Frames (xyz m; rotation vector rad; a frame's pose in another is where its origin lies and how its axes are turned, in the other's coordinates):
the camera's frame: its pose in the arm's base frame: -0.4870 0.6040 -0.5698 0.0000 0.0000 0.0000
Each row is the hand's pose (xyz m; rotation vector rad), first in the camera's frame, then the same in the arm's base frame.
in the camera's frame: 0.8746 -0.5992 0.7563 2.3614 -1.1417 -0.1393
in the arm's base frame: 0.3876 0.0048 0.1865 2.3614 -1.1417 -0.1393
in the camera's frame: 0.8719 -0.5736 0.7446 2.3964 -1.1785 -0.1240
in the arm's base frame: 0.3849 0.0304 0.1748 2.3964 -1.1785 -0.1240
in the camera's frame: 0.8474 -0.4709 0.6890 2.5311 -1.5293 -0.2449
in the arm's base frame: 0.3604 0.1331 0.1192 2.5311 -1.5293 -0.2449
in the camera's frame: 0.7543 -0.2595 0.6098 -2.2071 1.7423 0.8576
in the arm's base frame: 0.2673 0.3445 0.0400 -2.2071 1.7423 0.8576
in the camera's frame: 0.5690 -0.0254 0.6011 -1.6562 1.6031 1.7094
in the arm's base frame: 0.0820 0.5786 0.0313 -1.6562 1.6031 1.7094
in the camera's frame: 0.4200 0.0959 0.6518 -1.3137 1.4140 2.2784
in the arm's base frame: -0.0670 0.6999 0.0820 -1.3137 1.4140 2.2784
